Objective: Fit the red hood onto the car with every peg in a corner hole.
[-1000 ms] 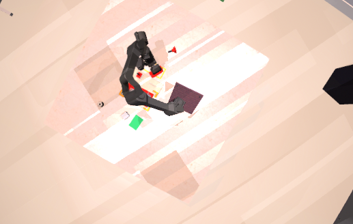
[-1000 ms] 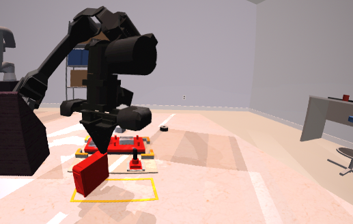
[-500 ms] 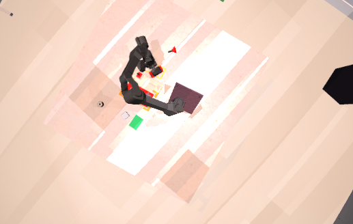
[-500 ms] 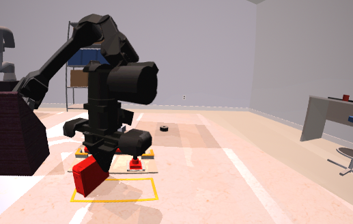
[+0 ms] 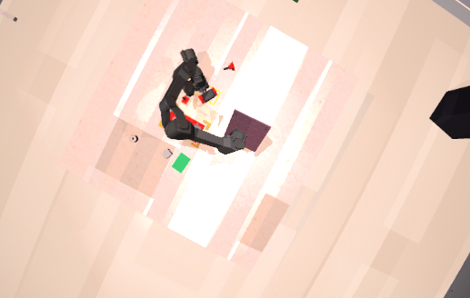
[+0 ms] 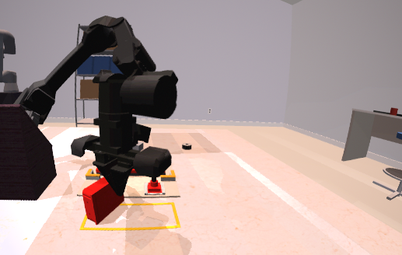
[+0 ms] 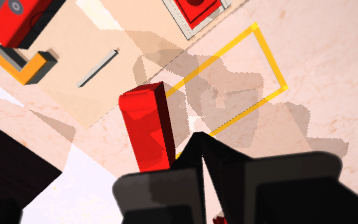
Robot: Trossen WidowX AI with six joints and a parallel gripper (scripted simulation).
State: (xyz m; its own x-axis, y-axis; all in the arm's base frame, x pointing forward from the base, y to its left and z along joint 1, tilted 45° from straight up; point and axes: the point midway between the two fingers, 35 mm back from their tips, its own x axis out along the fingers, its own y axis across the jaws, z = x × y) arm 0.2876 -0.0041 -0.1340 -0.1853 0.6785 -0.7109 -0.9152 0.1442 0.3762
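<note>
Now: gripper tip 40 mm past the red hood, 10 mm to the right of it and 20 mm above it. The rest, counted from my gripper tip: orange-cornered jig: 10 mm behind, 190 mm to the left, 40 mm below; then grey engine block: 10 mm ahead, 230 mm to the left, 30 mm below; then black post: 60 mm ahead, 110 mm to the left, 20 mm below.
</note>
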